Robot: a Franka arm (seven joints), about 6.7 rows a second.
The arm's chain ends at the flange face. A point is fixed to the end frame.
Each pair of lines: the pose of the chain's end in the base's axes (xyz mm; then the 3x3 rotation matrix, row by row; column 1 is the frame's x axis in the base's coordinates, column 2 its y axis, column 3 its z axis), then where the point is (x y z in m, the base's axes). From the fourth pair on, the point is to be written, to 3 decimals.
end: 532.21 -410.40 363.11; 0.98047 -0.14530 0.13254; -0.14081 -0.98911 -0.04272; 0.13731 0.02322 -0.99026
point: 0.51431 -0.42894 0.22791
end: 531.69 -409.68 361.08; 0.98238 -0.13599 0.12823; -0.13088 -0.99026 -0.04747; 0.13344 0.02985 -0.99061
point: 0.51332 -0.42920 0.22608
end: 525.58 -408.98 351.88; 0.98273 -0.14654 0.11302; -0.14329 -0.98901 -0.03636; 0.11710 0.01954 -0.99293
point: 0.50500 -0.42659 0.21694
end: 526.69 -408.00 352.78; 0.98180 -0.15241 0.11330; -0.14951 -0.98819 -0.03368; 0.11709 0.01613 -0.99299
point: 0.506 -0.425 0.218
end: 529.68 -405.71 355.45; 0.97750 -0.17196 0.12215; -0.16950 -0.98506 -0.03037; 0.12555 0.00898 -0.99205
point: 0.510 -0.422 0.220
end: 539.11 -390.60 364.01; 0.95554 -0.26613 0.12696; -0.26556 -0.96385 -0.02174; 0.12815 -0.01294 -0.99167
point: 0.519 -0.402 0.228
